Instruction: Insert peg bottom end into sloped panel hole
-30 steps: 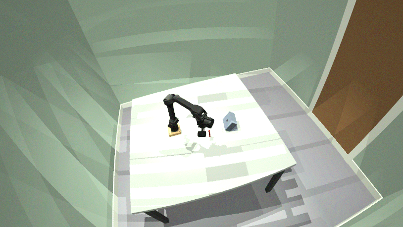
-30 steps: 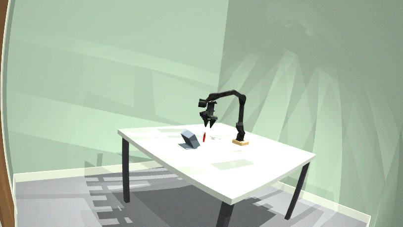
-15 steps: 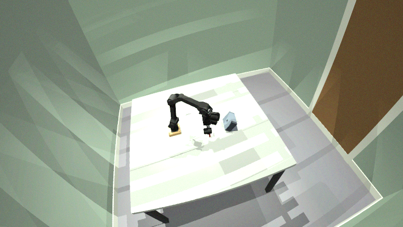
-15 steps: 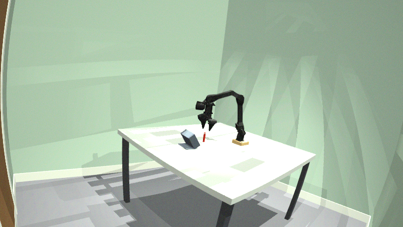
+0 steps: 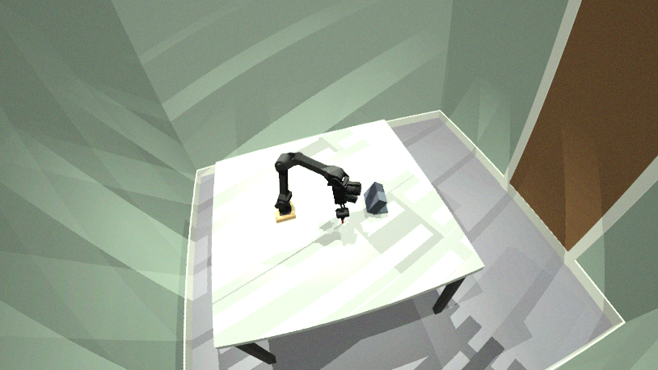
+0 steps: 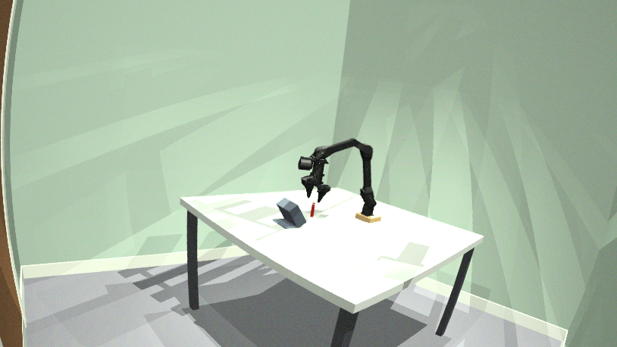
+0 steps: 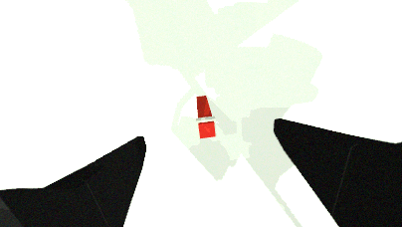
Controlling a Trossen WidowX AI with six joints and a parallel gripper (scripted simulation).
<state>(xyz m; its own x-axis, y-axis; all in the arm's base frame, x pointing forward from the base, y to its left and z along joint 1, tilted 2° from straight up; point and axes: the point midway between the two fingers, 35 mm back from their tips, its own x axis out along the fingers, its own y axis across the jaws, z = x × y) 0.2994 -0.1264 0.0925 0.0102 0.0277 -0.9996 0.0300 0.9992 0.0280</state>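
Right now the red square peg is 3 cm below my gripper tip. From my gripper tip the other things lie so: sloped panel 19 cm ahead, 8 cm to the left, 3 cm below.
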